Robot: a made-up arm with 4 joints.
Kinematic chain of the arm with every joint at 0, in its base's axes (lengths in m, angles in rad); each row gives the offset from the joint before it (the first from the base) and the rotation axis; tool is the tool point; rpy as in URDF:
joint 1: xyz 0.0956 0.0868 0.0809 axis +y
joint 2: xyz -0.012 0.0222 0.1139 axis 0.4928 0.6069 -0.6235
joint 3: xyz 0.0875 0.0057 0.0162 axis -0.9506 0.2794 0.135
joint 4: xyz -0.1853 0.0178 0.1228 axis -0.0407 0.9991 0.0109
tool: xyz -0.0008 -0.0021 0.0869 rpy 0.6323 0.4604 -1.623
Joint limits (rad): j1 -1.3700..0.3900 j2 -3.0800..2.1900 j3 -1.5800..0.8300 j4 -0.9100..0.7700
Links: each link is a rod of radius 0.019 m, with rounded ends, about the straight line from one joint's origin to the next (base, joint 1, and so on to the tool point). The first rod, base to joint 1, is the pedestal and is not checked.
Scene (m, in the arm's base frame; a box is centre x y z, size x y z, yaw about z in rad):
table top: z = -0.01
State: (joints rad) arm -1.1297 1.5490 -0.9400 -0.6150
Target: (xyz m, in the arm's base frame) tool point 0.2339 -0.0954 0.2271
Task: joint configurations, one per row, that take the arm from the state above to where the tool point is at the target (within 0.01 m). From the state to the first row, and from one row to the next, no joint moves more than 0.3 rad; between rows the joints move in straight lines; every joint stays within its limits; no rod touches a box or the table.
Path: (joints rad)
1: -0.8712 1.6576 -0.6582 -0.4328
2: -0.6127 1.7662 -0.3765 -0.2505
3: -0.3542 1.8748 -0.0947 -0.0683
4: -0.0956 1.9834 0.1870 0.1139
5: 0.1629 2.0920 0.4688 0.2962

